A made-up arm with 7 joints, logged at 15 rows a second.
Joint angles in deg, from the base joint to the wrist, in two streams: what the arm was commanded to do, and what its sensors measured. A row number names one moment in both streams.
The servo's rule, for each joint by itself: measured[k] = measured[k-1] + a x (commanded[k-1-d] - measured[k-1]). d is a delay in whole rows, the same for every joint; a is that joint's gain. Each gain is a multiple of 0.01, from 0.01 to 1. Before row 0 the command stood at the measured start. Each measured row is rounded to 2 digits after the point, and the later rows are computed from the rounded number. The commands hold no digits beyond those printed.
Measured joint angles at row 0:
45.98 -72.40 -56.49 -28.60 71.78 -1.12 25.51
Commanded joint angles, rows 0 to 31:
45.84 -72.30 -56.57 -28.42 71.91 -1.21 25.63
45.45 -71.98 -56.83 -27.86 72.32 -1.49 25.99
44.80 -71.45 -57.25 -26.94 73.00 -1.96 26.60
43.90 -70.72 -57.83 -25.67 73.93 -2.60 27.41
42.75 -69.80 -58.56 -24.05 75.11 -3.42 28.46
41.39 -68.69 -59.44 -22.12 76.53 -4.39 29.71
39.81 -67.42 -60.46 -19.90 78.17 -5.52 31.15
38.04 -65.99 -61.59 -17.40 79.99 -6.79 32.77
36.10 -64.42 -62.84 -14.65 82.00 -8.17 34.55
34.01 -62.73 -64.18 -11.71 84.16 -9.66 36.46
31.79 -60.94 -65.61 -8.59 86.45 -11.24 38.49
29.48 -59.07 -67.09 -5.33 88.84 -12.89 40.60
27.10 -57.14 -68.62 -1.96 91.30 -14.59 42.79
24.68 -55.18 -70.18 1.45 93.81 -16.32 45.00
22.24 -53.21 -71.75 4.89 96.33 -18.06 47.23
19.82 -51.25 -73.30 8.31 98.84 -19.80 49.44
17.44 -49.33 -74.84 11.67 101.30 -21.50 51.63
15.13 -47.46 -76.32 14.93 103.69 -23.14 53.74
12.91 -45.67 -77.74 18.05 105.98 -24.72 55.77
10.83 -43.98 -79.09 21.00 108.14 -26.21 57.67
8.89 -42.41 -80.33 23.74 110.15 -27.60 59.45
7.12 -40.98 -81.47 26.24 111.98 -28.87 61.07
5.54 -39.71 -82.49 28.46 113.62 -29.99 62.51
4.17 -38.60 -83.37 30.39 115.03 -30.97 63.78
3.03 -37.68 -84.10 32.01 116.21 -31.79 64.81
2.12 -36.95 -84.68 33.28 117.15 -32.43 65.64
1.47 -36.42 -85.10 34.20 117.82 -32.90 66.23
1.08 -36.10 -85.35 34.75 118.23 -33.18 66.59
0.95 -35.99 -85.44 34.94 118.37 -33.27 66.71
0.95 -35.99 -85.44 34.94 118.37 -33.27 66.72
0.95 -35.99 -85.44 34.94 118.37 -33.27 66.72
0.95 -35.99 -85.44 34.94 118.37 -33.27 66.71
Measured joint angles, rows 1 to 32:
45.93 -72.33 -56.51 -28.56 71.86 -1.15 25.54
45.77 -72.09 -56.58 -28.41 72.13 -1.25 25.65
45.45 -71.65 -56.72 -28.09 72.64 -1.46 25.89
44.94 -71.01 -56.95 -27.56 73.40 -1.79 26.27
44.22 -70.18 -57.29 -26.79 74.41 -2.26 26.82
43.29 -69.15 -57.74 -25.76 75.66 -2.88 27.54
42.14 -67.96 -58.31 -24.47 77.14 -3.65 28.44
40.79 -66.60 -59.00 -22.91 78.82 -4.56 29.52
39.24 -65.10 -59.81 -21.09 80.70 -5.61 30.78
37.51 -63.46 -60.73 -19.03 82.74 -6.78 32.20
35.62 -61.72 -61.75 -16.73 84.93 -8.07 33.77
33.59 -59.89 -62.87 -14.22 87.24 -9.47 35.48
31.45 -57.99 -64.08 -11.52 89.64 -10.95 37.31
29.22 -56.05 -65.36 -8.67 92.10 -12.51 39.23
26.92 -54.09 -66.70 -5.69 94.60 -14.12 41.23
24.58 -52.13 -68.09 -2.61 97.10 -15.77 43.28
22.22 -50.20 -69.51 0.53 99.58 -17.43 45.37
19.88 -48.31 -70.94 3.70 102.00 -19.09 47.46
17.58 -46.49 -72.37 6.86 104.35 -20.72 49.54
15.35 -44.76 -73.78 9.97 106.59 -22.31 51.57
13.22 -43.14 -75.16 13.00 108.69 -23.84 53.54
11.21 -41.65 -76.49 15.91 110.63 -25.30 55.42
9.34 -40.31 -77.75 18.67 112.39 -26.66 57.19
7.63 -39.13 -78.93 21.25 113.95 -27.91 58.84
6.11 -38.13 -80.02 23.62 115.28 -29.04 60.33
4.79 -37.32 -81.00 25.75 116.38 -30.02 61.66
3.69 -36.70 -81.86 27.61 117.23 -30.86 62.80
2.83 -36.29 -82.59 29.18 117.82 -31.53 63.75
2.21 -36.08 -83.19 30.45 118.14 -32.03 64.49
1.79 -36.02 -83.66 31.44 118.28 -32.39 65.05
1.51 -36.00 -84.03 32.21 118.33 -32.65 65.47
1.33 -35.99 -84.33 32.81 118.35 -32.83 65.78
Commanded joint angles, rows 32 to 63:
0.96 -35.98 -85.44 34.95 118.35 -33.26 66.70
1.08 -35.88 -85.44 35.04 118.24 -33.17 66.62
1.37 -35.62 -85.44 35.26 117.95 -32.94 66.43
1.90 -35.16 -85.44 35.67 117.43 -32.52 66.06
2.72 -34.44 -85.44 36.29 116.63 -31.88 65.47
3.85 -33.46 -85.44 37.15 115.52 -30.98 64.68
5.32 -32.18 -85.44 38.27 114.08 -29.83 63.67
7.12 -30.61 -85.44 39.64 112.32 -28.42 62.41
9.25 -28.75 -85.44 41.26 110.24 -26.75 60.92
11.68 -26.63 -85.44 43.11 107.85 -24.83 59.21
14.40 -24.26 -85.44 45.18 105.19 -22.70 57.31
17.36 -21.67 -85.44 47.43 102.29 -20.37 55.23
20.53 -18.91 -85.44 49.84 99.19 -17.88 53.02
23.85 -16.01 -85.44 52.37 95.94 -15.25 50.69
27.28 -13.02 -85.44 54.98 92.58 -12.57 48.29
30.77 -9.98 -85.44 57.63 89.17 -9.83 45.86
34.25 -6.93 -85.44 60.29 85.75 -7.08 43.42
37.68 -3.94 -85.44 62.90 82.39 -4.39 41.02
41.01 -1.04 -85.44 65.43 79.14 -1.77 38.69
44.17 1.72 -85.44 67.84 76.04 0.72 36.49
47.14 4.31 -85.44 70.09 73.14 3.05 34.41
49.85 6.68 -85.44 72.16 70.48 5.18 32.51
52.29 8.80 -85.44 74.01 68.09 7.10 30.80
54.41 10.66 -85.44 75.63 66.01 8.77 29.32
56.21 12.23 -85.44 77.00 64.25 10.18 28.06
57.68 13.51 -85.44 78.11 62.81 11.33 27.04
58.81 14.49 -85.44 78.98 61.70 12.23 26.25
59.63 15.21 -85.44 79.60 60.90 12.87 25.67
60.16 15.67 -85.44 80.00 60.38 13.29 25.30
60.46 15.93 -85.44 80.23 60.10 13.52 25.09
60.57 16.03 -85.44 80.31 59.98 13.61 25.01
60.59 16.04 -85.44 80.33 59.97 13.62 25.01
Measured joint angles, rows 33 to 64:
1.21 -35.98 -84.56 33.28 118.35 -32.95 66.01
1.17 -35.91 -84.74 33.67 118.29 -33.01 66.16
1.24 -35.71 -84.89 34.02 118.09 -32.99 66.23
1.46 -35.33 -85.01 34.38 117.70 -32.85 66.19
1.88 -34.72 -85.10 34.80 117.07 -32.57 66.01
2.53 -33.85 -85.17 35.32 116.16 -32.11 65.68
3.45 -32.70 -85.23 35.97 114.93 -31.45 65.18
4.66 -31.26 -85.27 36.78 113.39 -30.57 64.49
6.17 -29.53 -85.31 37.77 111.53 -29.46 63.60
7.99 -27.53 -85.34 38.94 109.36 -28.12 62.50
10.11 -25.27 -85.36 40.31 106.90 -26.55 61.20
12.50 -22.79 -85.38 41.88 104.18 -24.76 59.71
15.15 -20.11 -85.39 43.63 101.24 -22.76 58.04
18.02 -17.28 -85.40 45.55 98.11 -20.58 56.20
21.08 -14.34 -85.41 47.62 94.85 -18.26 54.22
24.28 -11.33 -85.42 49.82 91.50 -15.82 52.13
27.57 -8.29 -85.42 52.12 88.11 -13.29 49.95
30.91 -5.29 -85.42 54.49 84.74 -10.71 47.72
34.24 -2.36 -85.42 56.90 81.44 -8.12 45.46
37.52 0.46 -85.42 59.31 78.25 -5.56 43.22
40.69 3.12 -85.42 61.68 75.24 -3.06 41.02
43.71 5.58 -85.42 63.99 72.43 -0.67 38.89
46.54 7.80 -85.42 66.19 69.87 1.58 36.87
49.14 9.77 -85.42 68.27 67.59 3.67 34.98
51.47 11.47 -85.42 70.19 65.62 5.56 33.25
53.52 12.88 -85.42 71.93 63.96 7.23 31.70
55.27 13.99 -85.42 73.48 62.63 8.68 30.34
56.71 14.83 -85.42 74.83 61.61 9.90 29.17
57.85 15.41 -85.42 75.97 60.88 10.88 28.20
58.71 15.77 -85.42 76.91 60.42 11.65 27.42
59.32 15.95 -85.42 77.66 60.16 12.22 26.82
59.74 16.01 -85.42 78.25 60.05 12.63 26.37

